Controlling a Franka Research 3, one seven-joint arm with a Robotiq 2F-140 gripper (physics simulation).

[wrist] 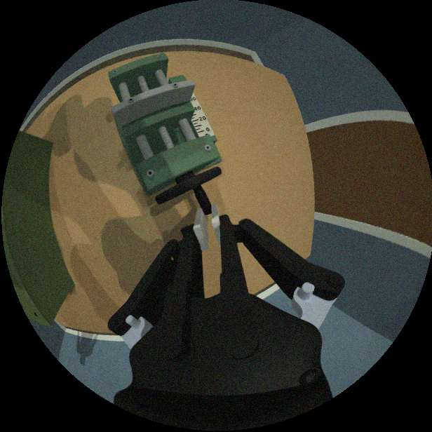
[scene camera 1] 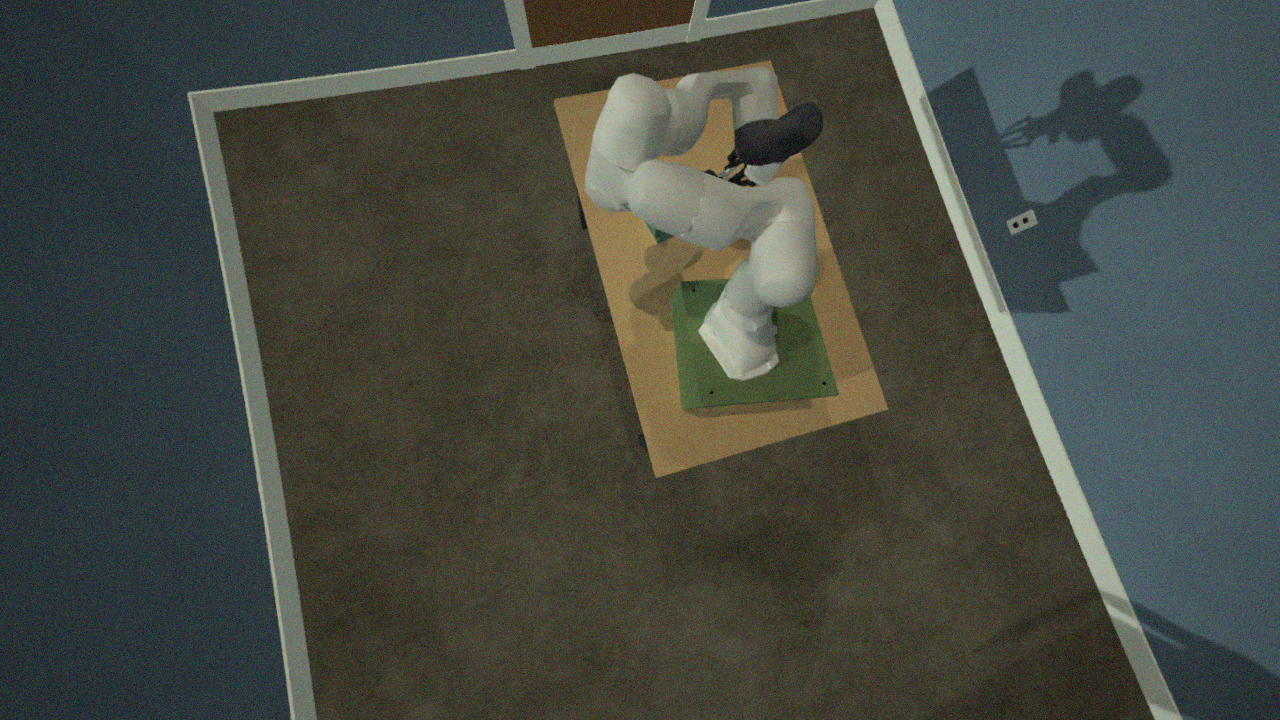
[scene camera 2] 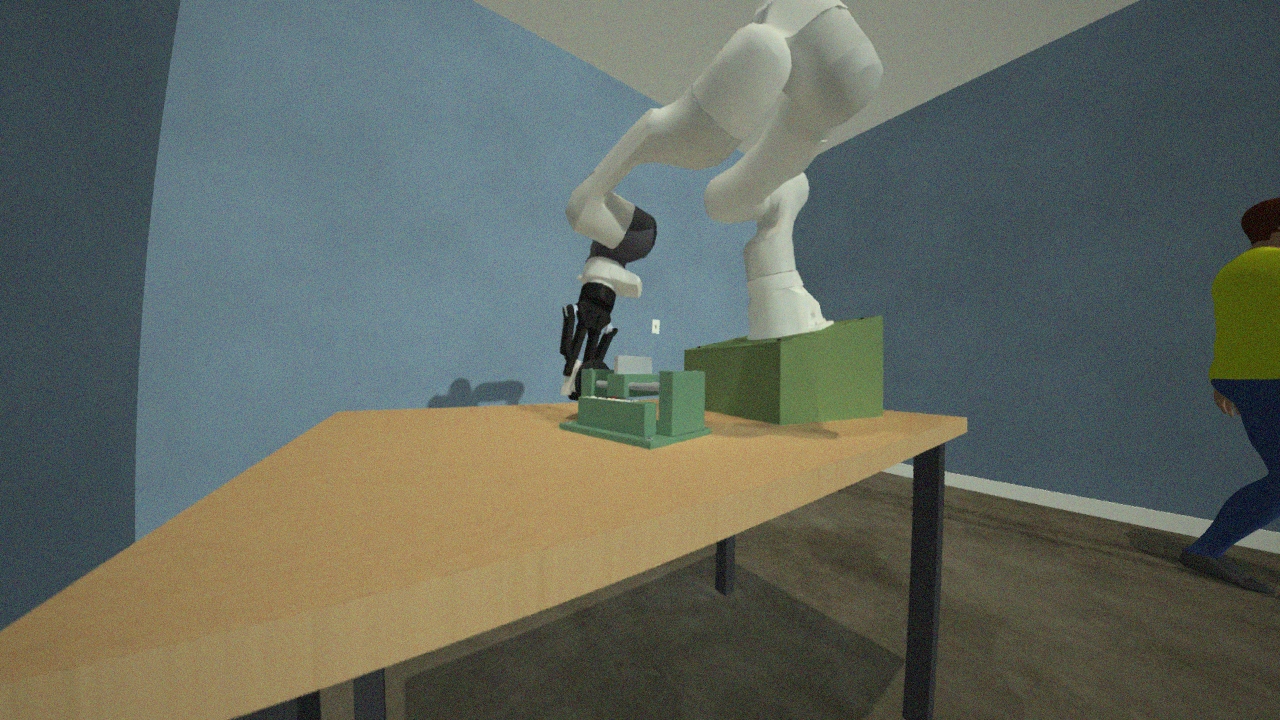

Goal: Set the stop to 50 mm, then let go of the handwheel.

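The green stop fixture (scene camera 1: 660, 235) (scene camera 2: 617, 418) (wrist: 177, 162) stands on the table. Its stop, a grey plate (scene camera 2: 632, 364) (wrist: 155, 102) on a green block, sits across the rods. The scale (wrist: 201, 120) shows 0, 20, 40 and a partly hidden higher number in the wrist view; the pointer is hidden there, so I cannot read the setting. The black handwheel (wrist: 206, 176) is on the fixture's near end in the wrist view, with its crank handle (wrist: 202, 199) pointing towards me. My gripper (scene camera 2: 572, 383) (wrist: 209, 214) is shut on the handle's end.
The robot's green base block (scene camera 1: 760, 389) (scene camera 2: 832, 371) (wrist: 30, 200) stands on the wooden table (scene camera 1: 662, 438) (scene camera 2: 429, 501) (wrist: 265, 150), beside the fixture. The white arm (scene camera 1: 698, 205) (scene camera 2: 742, 85) reaches over the fixture. A person in a yellow top (scene camera 2: 1253, 313) is beyond the table at the right.
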